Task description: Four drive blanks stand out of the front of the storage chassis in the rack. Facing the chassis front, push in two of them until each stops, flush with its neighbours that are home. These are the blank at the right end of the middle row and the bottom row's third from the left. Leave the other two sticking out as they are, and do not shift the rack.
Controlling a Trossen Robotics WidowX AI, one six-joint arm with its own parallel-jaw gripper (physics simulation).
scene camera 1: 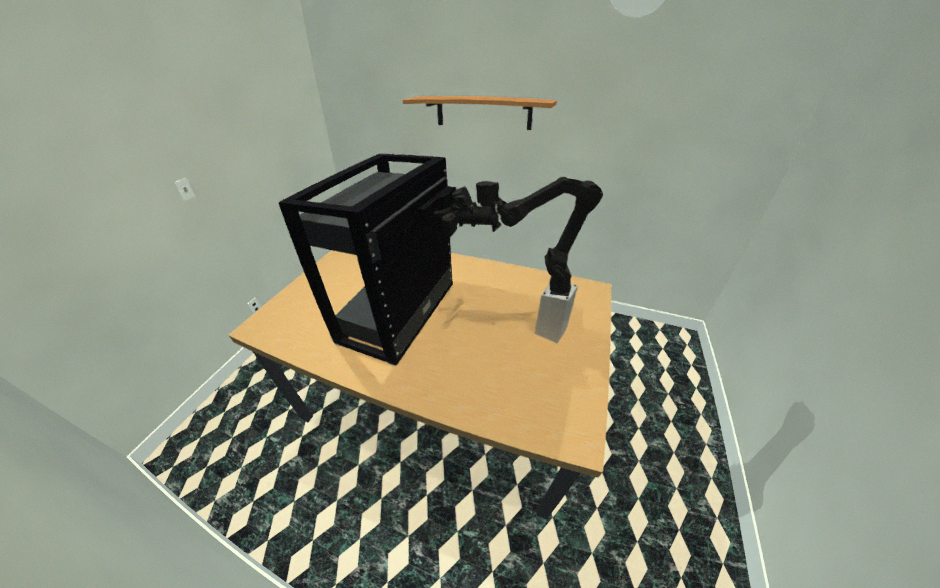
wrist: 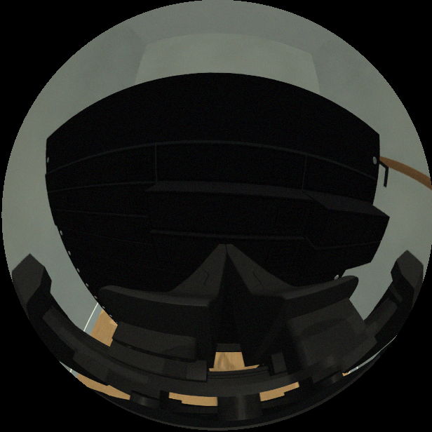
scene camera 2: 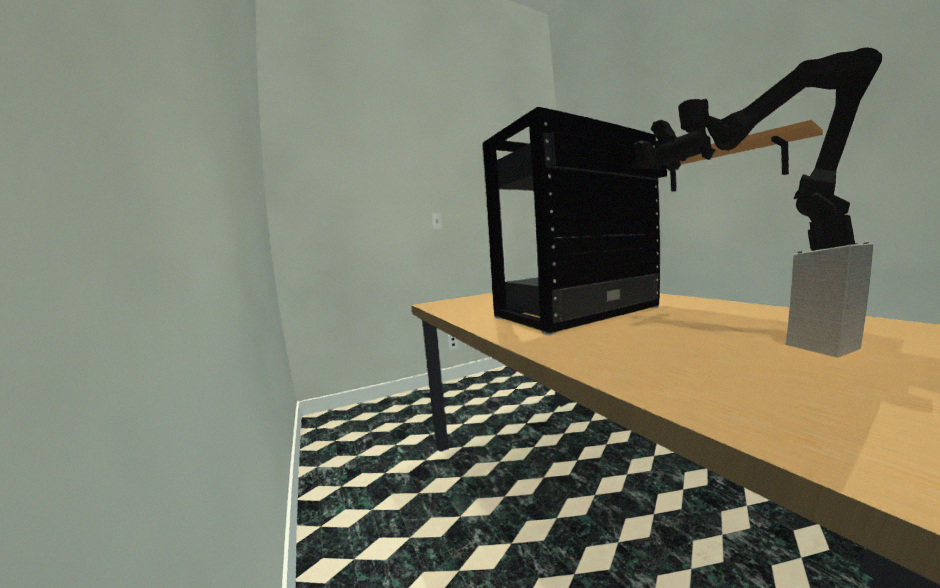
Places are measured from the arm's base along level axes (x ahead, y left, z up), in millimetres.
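Pixels of known places: gripper, fingertip midpoint: [scene camera 1: 433,214] [scene camera 2: 631,166]; arm's base, origin of the base link: [scene camera 1: 560,290] [scene camera 2: 834,248].
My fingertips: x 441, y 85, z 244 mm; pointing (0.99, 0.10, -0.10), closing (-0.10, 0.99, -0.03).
Note:
For each thing: its top centre in the pictures, then the offset to it from my fingertips. "pt": a spot on its surface instead. Level surfaces: height alone.
- black rack, middle of its top: [scene camera 1: 372,175] [scene camera 2: 572,136] dx +176, dy +62, dz +134 mm
- dark storage chassis, surface spot: [scene camera 2: 589,149] pt dx +16, dy +150, dz +36 mm
- wooden table, its level: dz -453 mm
- grey panel, middle of its top: [scene camera 2: 611,280] [scene camera 1: 424,298] dx +41, dy +55, dz -332 mm
The black rack [scene camera 1: 375,284] [scene camera 2: 545,242] stands on the table, with the dark storage chassis [scene camera 2: 589,149] [wrist: 100,172] high in its front. In the wrist view, the middle row's right-end blank [wrist: 357,225] stands out furthest to the right. Left of it, another middle-row blank [wrist: 225,210] sticks out less. Below that, the bottom row's third blank [wrist: 187,247] is partly hidden by the fingers. The bottom-right blank [wrist: 342,257] also stands out. My gripper [scene camera 1: 424,208] [scene camera 2: 639,156] [wrist: 224,250] is shut and empty, its tips before the bottom row's third blank. Contact cannot be made out.
The wooden table [scene camera 1: 485,388] [scene camera 2: 762,388] carries the rack and the arm's grey pedestal [scene camera 1: 556,315] [scene camera 2: 828,298]. A grey panel [scene camera 2: 589,299] fills the rack's lowest bay. A wooden wall shelf [scene camera 1: 478,101] [scene camera 2: 783,135] is behind the arm.

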